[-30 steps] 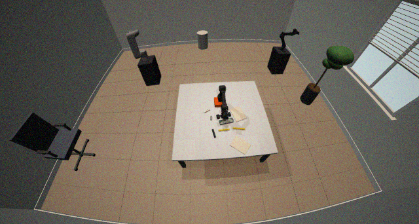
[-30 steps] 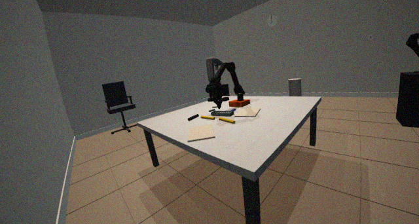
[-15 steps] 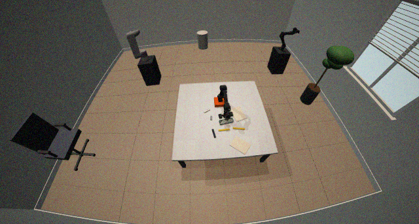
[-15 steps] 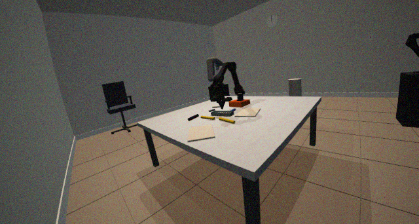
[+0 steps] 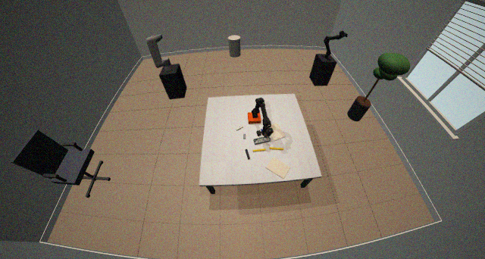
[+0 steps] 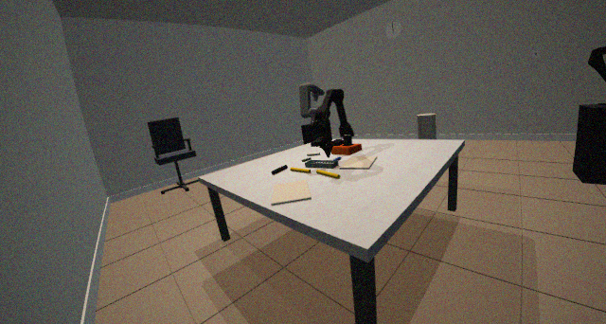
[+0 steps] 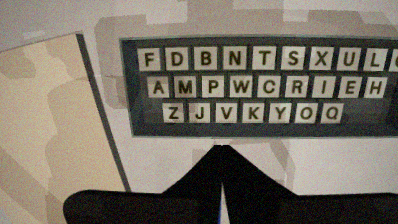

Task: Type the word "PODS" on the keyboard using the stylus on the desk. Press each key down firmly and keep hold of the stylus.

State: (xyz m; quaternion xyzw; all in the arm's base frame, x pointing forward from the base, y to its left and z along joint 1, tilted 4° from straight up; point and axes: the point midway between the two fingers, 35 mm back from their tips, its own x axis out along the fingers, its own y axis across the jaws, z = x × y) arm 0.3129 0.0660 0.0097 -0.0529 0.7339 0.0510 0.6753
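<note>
Now: the blue stylus 110 mm behind my gripper tip, 10 mm to the right of it and 40 mm below it. Also, from my gripper tip: tan pad: 390 mm ahead, 90 mm to the left, 40 mm below; then black rod: 200 mm ahead, 220 mm to the right, 30 mm below.
</note>
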